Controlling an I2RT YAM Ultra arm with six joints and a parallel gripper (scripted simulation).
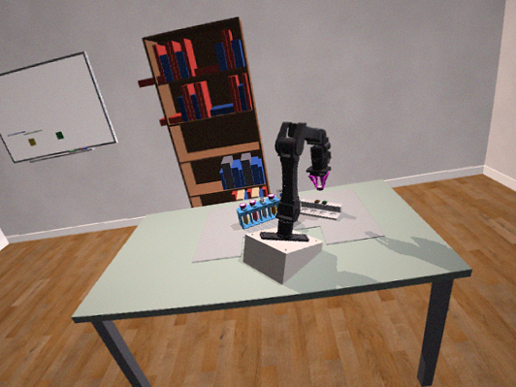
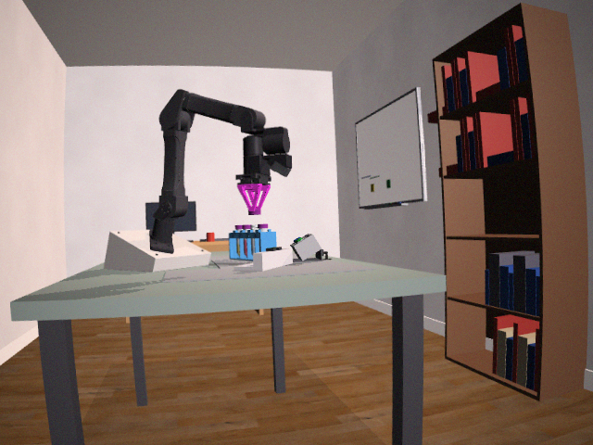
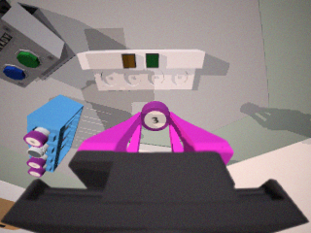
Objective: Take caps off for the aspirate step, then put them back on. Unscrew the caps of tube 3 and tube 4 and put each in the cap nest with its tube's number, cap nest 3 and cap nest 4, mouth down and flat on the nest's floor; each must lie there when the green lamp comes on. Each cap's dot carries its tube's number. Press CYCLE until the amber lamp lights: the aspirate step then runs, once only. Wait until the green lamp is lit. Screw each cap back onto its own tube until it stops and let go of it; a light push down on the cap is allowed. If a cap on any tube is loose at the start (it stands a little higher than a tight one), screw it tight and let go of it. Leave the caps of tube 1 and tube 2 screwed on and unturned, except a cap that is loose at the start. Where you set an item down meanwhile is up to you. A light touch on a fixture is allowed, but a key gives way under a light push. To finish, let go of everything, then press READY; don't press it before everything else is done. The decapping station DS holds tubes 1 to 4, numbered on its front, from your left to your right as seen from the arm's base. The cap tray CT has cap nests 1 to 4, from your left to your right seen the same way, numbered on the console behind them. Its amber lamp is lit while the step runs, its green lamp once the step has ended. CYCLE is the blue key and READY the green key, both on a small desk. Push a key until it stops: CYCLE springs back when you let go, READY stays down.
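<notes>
The purple cap lies 100 mm ahead of my hand, 230 mm to the left of it and 50 mm below it. The rest, counted from my hand: grey key desk: 200 mm ahead, 140 mm to the left, 110 mm below; blue cycle key: 190 mm ahead, 160 mm to the left, 90 mm below; green ready key: 180 mm ahead, 120 mm to the left, 90 mm below.
</notes>
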